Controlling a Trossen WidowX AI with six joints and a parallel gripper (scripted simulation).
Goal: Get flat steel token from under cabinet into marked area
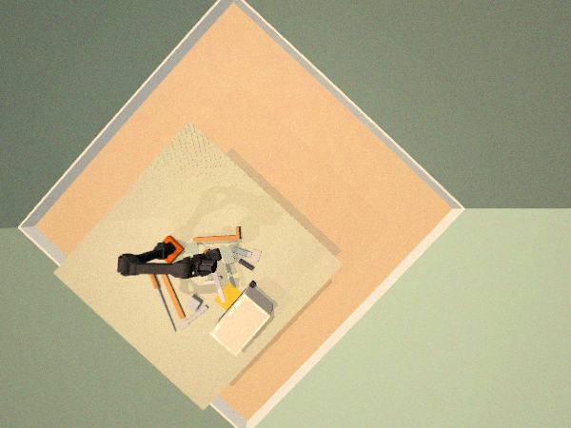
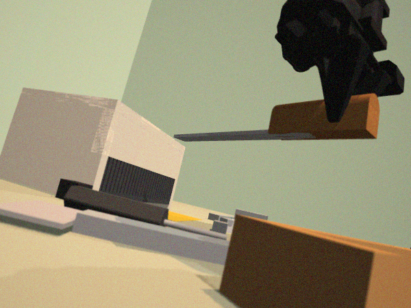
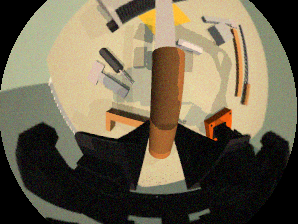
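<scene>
The dark screwdriver is 14 cm ahead of my gripper tip, 13 cm below it and 7 cm to the left of it. From my gripper tip the other things lie so: token (44 cm ahead, 14 cm below, 12 cm to the right); then orange stick (40 cm to the right, 14 cm below, 6 cm ahead).
</scene>
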